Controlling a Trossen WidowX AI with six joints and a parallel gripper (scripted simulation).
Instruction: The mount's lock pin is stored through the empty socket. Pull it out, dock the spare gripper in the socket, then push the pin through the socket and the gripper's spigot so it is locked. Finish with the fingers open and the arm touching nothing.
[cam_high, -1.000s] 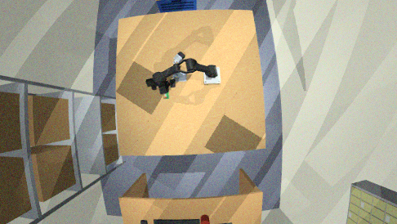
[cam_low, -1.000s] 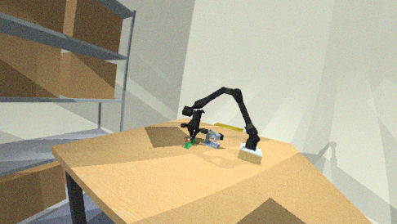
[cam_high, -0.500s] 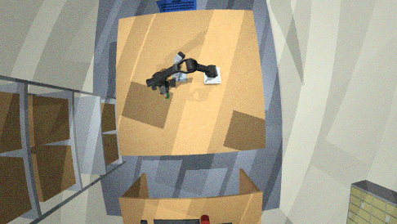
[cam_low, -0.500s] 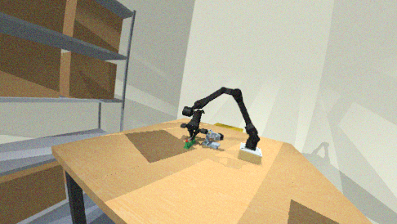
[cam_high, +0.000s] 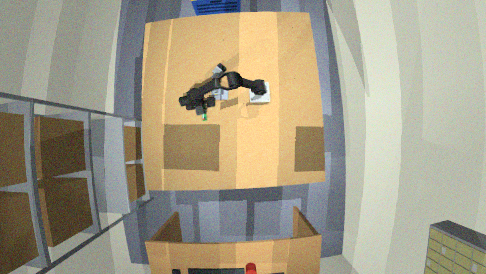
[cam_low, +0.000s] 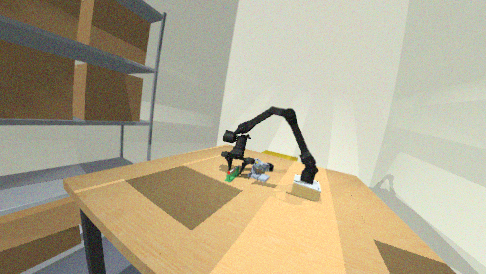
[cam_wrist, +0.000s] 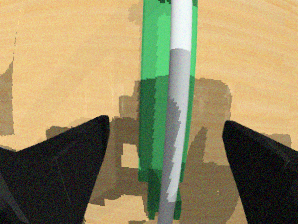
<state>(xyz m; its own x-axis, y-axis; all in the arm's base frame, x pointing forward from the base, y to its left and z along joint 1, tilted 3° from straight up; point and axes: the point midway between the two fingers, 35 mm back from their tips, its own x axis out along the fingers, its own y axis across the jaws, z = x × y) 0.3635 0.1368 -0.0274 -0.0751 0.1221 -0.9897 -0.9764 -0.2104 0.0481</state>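
Now: the green holder 20 mm to the left of my gripper tip. From my gripper tip the other things lie so: grey mount (100 mm to the right, 90 mm behind, 30 mm above); spare gripper (260 mm to the right, 70 mm behind).
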